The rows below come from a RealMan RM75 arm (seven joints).
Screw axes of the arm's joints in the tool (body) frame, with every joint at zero. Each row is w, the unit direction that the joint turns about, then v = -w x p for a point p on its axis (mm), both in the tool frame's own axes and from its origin. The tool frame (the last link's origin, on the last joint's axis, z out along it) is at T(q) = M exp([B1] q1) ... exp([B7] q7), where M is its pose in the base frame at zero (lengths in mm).
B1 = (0, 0, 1, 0, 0, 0)
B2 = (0, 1, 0, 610, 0, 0)
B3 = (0, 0, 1, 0, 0, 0)
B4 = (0, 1, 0, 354, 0, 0)
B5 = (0, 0, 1, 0, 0, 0)
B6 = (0, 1, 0, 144, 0, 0)
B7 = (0, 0, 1, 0, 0, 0)
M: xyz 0 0 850.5 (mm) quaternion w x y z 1 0 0 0
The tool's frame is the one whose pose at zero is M.
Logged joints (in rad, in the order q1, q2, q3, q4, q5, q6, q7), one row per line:
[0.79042, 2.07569, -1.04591, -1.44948, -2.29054, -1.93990, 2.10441]
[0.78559, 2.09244, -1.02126, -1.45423, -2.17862, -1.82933, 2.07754]
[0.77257, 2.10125, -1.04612, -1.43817, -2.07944, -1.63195, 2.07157]
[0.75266, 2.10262, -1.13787, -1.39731, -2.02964, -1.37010, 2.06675]
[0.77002, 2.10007, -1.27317, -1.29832, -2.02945, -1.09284, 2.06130]
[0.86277, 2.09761, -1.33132, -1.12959, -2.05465, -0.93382, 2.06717]
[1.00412, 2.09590, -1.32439, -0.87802, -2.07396, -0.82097, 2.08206]
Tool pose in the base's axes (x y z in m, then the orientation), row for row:
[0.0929, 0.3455, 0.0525, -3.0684, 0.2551, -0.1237]
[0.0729, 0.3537, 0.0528, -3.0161, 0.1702, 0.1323]
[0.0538, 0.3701, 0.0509, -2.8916, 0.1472, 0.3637]
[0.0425, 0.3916, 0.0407, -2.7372, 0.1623, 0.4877]
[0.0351, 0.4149, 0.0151, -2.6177, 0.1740, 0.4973]
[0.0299, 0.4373, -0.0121, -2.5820, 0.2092, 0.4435]
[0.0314, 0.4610, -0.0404, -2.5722, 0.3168, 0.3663]
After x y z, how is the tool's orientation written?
As a rotation vector, in radians.
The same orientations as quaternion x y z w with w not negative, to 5 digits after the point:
[-0.99531, 0.08275, -0.04013, 0.03006]
[-0.99573, 0.05619, 0.04368, 0.05887]
[-0.98474, 0.05013, 0.12386, 0.11151]
[-0.96725, 0.05735, 0.17234, 0.17733]
[-0.95324, 0.06336, 0.18109, 0.23352]
[-0.95024, 0.07699, 0.16322, 0.25391]
[-0.94917, 0.11690, 0.13517, 0.25911]

